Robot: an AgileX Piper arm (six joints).
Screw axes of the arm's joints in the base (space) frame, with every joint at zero. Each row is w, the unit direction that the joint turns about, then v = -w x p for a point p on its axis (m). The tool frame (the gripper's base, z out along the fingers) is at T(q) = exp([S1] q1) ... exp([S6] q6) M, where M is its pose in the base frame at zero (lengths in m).
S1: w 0 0 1 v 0.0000 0.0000 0.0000
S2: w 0 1 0 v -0.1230 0.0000 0.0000
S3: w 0 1 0 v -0.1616 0.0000 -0.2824
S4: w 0.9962 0 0.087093 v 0.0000 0.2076 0.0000
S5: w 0 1 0 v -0.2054 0.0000 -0.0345
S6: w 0.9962 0 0.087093 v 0.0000 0.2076 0.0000
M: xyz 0.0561 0.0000 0.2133 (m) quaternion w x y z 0.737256 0 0.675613 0
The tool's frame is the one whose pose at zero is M.
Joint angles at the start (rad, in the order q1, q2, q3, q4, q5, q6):
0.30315 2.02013 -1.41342 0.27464 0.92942 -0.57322
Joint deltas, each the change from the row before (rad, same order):
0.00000 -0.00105 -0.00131 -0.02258 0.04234 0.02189
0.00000 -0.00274 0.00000 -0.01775 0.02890 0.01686
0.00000 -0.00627 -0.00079 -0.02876 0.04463 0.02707
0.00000 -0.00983 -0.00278 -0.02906 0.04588 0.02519
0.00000 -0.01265 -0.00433 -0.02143 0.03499 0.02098
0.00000 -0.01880 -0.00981 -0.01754 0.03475 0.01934
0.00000 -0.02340 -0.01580 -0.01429 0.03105 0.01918
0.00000 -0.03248 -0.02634 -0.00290 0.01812 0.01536
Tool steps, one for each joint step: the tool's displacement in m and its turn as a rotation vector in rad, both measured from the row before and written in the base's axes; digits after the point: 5 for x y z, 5 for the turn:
-0.00332 -0.00212 0.00003 -0.02397 0.03772 -0.00049
-0.00247 -0.00177 0.00065 -0.01872 0.02421 -0.00165
-0.00369 -0.00295 0.00210 -0.03058 0.03395 -0.00402
-0.00356 -0.00309 0.00407 -0.03104 0.02867 -0.00324
-0.00259 -0.00237 0.00566 -0.02203 0.01472 -0.00563
-0.00212 -0.00197 0.00932 -0.01589 0.00376 -0.00679
-0.00142 -0.00154 0.01247 -0.00955 -0.00939 -0.00941
-0.00016 -0.00023 0.01852 0.00976 -0.03791 -0.01214

